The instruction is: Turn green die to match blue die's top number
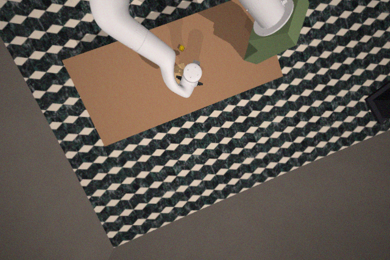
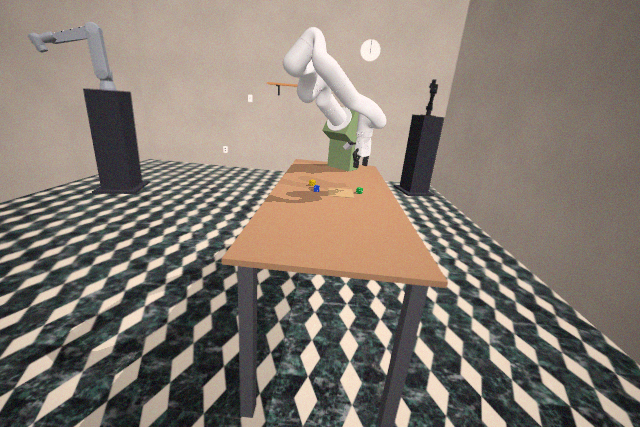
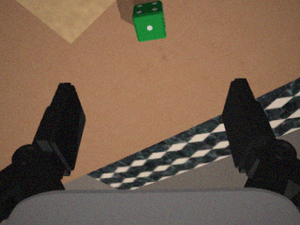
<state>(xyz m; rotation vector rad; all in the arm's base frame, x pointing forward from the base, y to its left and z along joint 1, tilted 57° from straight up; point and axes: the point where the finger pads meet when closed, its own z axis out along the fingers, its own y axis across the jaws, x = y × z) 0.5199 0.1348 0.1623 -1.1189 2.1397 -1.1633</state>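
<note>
The green die lies 2 cm ahead of my hand, 1 cm to the left of it and 14 cm below it. Also, from my hand: tan mat: 1 cm ahead, 10 cm to the right, 16 cm below; then blue die: 1 cm behind, 23 cm to the right, 14 cm below; then yellow die: 12 cm behind, 24 cm to the right, 14 cm below.
</note>
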